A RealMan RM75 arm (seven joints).
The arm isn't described. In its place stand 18 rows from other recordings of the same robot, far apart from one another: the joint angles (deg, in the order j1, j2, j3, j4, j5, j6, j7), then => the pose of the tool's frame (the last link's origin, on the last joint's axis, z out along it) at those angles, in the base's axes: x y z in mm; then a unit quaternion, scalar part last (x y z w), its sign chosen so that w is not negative.
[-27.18, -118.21, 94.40, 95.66, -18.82, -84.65, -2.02] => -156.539, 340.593, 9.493, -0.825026, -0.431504, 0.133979, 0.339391
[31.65, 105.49, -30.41, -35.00, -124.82, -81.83, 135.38] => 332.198, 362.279, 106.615, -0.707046, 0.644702, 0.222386, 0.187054
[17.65, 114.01, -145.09, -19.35, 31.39, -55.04, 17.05] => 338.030, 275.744, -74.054, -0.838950, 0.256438, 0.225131, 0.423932
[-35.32, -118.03, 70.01, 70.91, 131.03, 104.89, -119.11] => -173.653, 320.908, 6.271, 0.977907, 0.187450, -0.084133, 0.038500
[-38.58, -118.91, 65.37, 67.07, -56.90, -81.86, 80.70] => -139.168, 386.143, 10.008, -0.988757, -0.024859, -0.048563, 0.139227
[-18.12, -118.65, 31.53, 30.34, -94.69, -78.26, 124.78] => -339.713, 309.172, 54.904, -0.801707, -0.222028, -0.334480, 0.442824
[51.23, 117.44, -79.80, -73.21, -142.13, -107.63, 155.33] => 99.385, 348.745, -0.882, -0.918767, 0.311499, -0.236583, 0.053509
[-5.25, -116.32, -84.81, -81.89, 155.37, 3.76, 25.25] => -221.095, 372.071, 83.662, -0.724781, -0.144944, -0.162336, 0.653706
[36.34, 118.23, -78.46, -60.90, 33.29, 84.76, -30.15] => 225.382, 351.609, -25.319, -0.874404, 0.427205, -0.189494, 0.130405
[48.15, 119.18, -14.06, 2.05, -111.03, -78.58, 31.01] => 173.345, 363.550, -77.686, -0.890254, 0.038820, 0.388609, 0.234359
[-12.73, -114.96, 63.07, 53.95, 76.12, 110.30, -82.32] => -223.818, 247.137, 58.763, -0.899156, -0.091863, -0.427407, 0.020056
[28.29, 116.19, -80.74, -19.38, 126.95, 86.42, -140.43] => 227.577, 316.270, -30.468, -0.882668, 0.028306, 0.412343, 0.223760
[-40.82, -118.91, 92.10, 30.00, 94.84, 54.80, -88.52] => -208.985, 356.948, -115.324, -0.981402, -0.160176, -0.054061, 0.090948
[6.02, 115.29, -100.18, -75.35, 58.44, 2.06, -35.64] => 250.333, 363.817, 33.247, -0.732617, 0.334140, 0.211777, 0.553871
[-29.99, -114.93, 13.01, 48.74, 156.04, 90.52, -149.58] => -370.613, 297.890, 82.888, -0.582971, -0.783800, -0.111920, 0.182418
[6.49, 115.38, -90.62, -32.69, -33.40, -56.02, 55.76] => 344.702, 280.822, -12.673, -0.773755, 0.364008, 0.326129, 0.403041
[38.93, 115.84, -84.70, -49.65, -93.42, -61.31, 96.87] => 136.359, 391.161, -48.077, -0.969917, 0.119423, 0.169456, 0.127604
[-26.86, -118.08, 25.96, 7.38, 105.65, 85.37, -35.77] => -295.075, 283.860, -47.053, -0.891670, -0.137431, -0.334741, 0.272004
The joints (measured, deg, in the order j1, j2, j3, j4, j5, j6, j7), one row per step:
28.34 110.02 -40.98 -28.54 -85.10 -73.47 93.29
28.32 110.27 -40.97 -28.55 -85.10 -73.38 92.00
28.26 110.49 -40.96 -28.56 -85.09 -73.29 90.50
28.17 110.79 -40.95 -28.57 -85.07 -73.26 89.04
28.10 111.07 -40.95 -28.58 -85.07 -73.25 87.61
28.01 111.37 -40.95 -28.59 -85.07 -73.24 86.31
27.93 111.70 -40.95 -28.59 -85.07 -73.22 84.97
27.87 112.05 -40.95 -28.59 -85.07 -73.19 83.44
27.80 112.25 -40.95 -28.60 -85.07 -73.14 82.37
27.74 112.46 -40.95 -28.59 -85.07 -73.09 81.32
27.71 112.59 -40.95 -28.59 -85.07 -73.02 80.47
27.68 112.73 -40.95 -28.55 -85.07 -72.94 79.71
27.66 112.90 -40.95 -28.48 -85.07 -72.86 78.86
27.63 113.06 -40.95 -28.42 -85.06 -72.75 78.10
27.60 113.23 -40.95 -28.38 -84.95 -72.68 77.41
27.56 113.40 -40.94 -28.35 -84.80 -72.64 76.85
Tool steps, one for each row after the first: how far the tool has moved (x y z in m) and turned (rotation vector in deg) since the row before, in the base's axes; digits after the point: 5 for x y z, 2 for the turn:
-0.00029 -0.00029 -0.00183 0.42 -0.81 0.57
0.00003 -0.00045 -0.00158 0.52 -0.99 0.64
-0.00011 -0.00079 -0.00220 0.45 -0.86 0.64
-0.00023 -0.00071 -0.00213 0.41 -0.87 0.66
-0.00016 -0.00084 -0.00228 0.36 -0.75 0.57
-0.00027 -0.00084 -0.00253 0.36 -0.75 0.59
-0.00045 -0.00075 -0.00268 0.43 -0.88 0.70
0.00002 -0.00056 -0.00148 0.34 -0.67 0.44
-0.00004 -0.00056 -0.00163 0.31 -0.64 0.43
0.00000 -0.00025 -0.00097 0.29 -0.57 0.35
0.00007 -0.00032 -0.00118 0.23 -0.47 0.27
-0.00002 -0.00036 -0.00152 0.23 -0.50 0.31
0.00010 -0.00034 -0.00137 0.23 -0.45 0.23
-0.00014 -0.00028 -0.00119 0.26 -0.31 0.24
-0.00019 -0.00032 -0.00105 0.24 -0.17 0.19

